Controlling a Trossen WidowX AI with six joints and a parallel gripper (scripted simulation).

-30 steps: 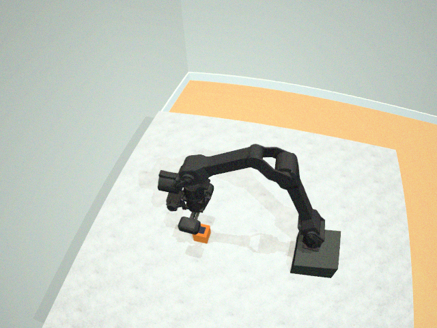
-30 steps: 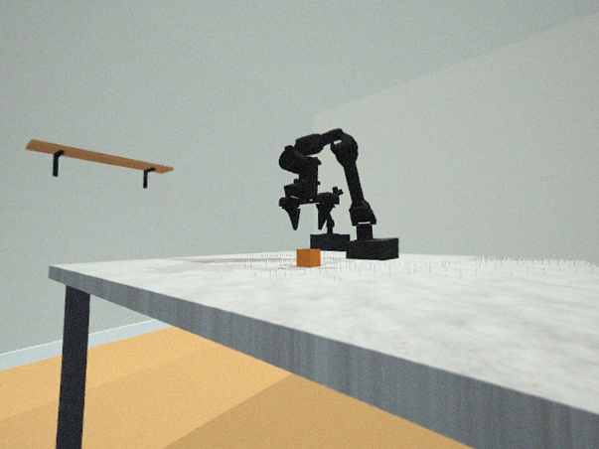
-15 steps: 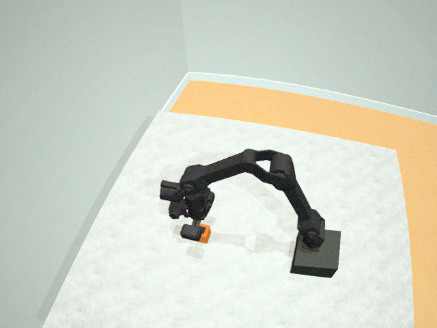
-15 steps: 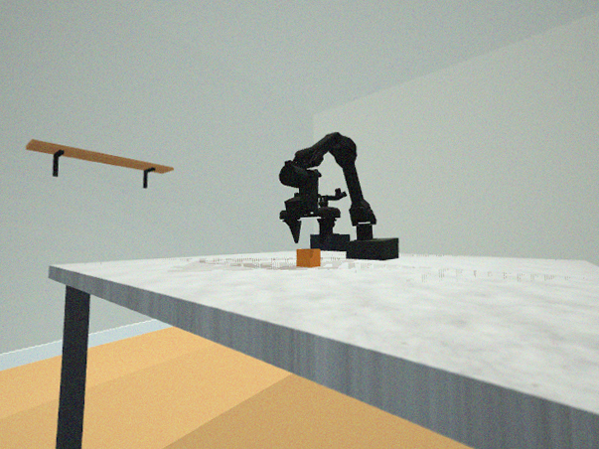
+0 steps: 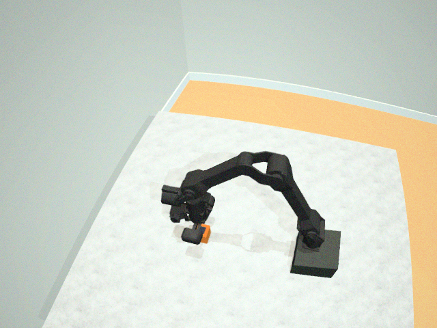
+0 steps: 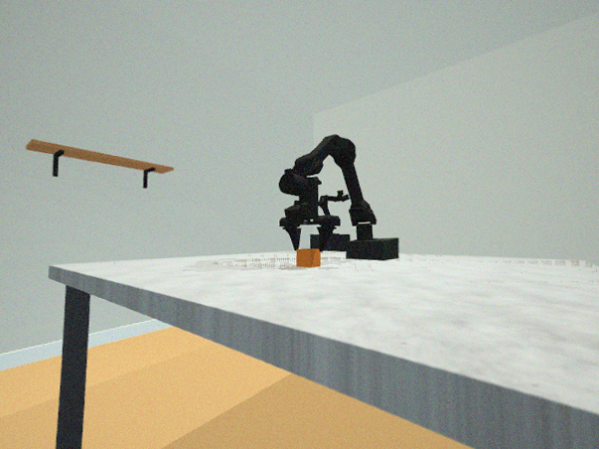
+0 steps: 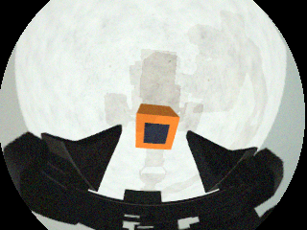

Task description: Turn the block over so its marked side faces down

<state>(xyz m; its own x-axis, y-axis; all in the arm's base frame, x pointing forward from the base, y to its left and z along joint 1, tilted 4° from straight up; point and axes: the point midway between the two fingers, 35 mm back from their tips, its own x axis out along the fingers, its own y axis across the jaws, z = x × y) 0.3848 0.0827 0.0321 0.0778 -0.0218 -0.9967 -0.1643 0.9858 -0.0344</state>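
The orange block lies 10 mm below my gripper tip.
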